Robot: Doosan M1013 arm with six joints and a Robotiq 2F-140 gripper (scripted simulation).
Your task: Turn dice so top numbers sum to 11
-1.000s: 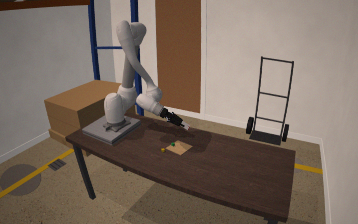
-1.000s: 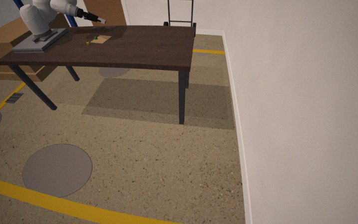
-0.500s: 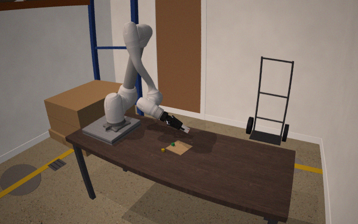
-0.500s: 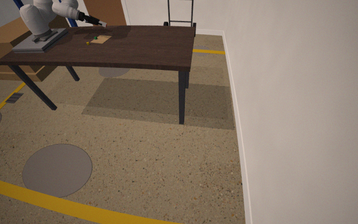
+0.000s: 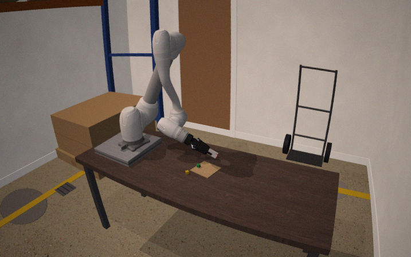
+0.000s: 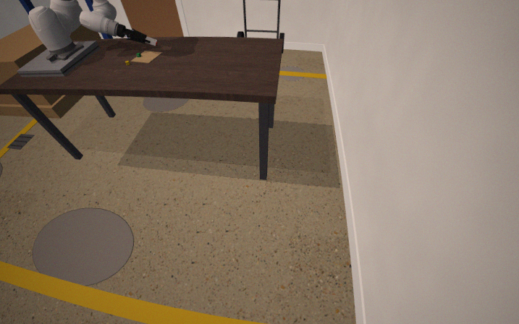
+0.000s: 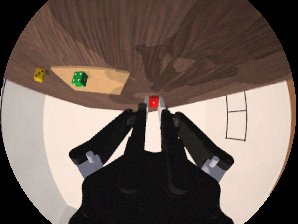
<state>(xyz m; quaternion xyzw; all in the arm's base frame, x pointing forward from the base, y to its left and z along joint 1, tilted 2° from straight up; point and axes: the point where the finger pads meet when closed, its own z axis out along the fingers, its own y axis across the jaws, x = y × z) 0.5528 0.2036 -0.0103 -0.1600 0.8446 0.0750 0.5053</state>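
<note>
Right now my hand is 20 mm past the green die, 130 mm to the left of it and 30 mm above it. From my hand the other things lie so: red die: 20 mm ahead, 10 mm to the left, 20 mm below; tan mat: 30 mm ahead, 130 mm to the right, 40 mm below; yellow die: 40 mm behind, 230 mm to the right, 40 mm below.
</note>
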